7 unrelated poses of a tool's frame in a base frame.
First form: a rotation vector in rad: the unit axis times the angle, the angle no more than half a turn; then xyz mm.
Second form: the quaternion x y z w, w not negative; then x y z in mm. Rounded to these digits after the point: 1 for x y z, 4 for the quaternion.
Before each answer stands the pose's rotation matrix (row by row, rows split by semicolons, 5 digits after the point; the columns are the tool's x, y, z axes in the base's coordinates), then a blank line. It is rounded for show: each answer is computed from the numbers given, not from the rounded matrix.
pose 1, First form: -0.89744 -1.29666 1.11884 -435.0 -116.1 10.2
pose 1, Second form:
-0.06296 -0.11929 -0.99086; 0.96271 0.25448 -0.09180; 0.26310 -0.95969 0.09882

-0.3820 -0.5520 0.4763 0.5680 -435.0 -116.1 10.2
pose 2, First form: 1.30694 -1.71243 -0.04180 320.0 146.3 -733.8
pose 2, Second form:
0.01956 -0.73165 -0.68140; -0.76402 0.42866 -0.48220; 0.64489 0.53004 -0.55061

0.5342 -0.6999 -0.0171 0.4737 320.0 146.3 -733.8
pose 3, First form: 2.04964 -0.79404 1.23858 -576.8 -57.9 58.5
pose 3, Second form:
0.38292 -0.74863 0.54122; -0.17930 -0.63496 -0.75145; 0.90621 0.19071 -0.37737

0.7738 -0.2998 0.4676 0.3044 -576.8 -57.9 58.5
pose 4, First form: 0.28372 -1.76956 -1.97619 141.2 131.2 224.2
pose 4, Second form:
-0.86847 0.20467 -0.45152; -0.47129 -0.05837 0.88004; 0.15376 0.97709 0.14715

0.1034 -0.6448 -0.7201 0.2347 141.2 131.2 224.2
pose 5, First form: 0.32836 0.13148 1.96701 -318.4 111.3 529.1
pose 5, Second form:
-0.37664 -0.88024 0.28865; 0.91083 -0.40871 -0.05789; 0.16893 0.24110 0.95568

0.1382 0.0553 0.8278 0.5409 -318.4 111.3 529.1
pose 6, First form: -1.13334 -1.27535 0.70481 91.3 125.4 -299.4
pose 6, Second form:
0.20761 0.17198 -0.96298; 0.90685 0.33526 0.25538; 0.36677 -0.92630 -0.08636

-0.4896 -0.5509 0.3045 0.6034 91.3 125.4 -299.4
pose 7, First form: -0.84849 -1.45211 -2.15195 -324.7 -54.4 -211.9
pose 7, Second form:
-0.73195 0.63099 0.25711; 0.00228 -0.37508 0.92699; 0.68135 0.67910 0.27310

-0.3041 -0.5205 -0.7714 0.2038 -324.7 -54.4 -211.9
